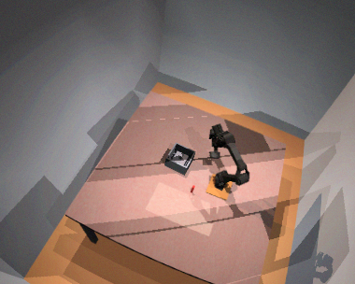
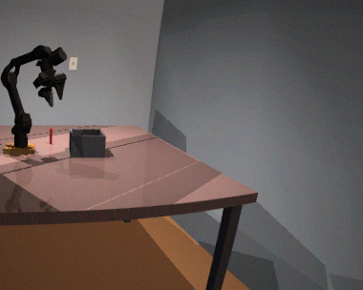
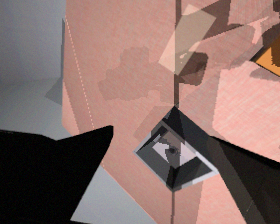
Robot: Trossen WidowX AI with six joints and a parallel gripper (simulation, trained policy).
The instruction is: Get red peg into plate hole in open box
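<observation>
Now: the red peg 3 cm behind my gripper tip, 24 cm to the left of it and 20 cm below it. Round my gripper tip: dark grey box: 15 cm ahead, 8 cm to the left, 21 cm below; then plate: 15 cm ahead, 8 cm to the left, 19 cm below.
</observation>
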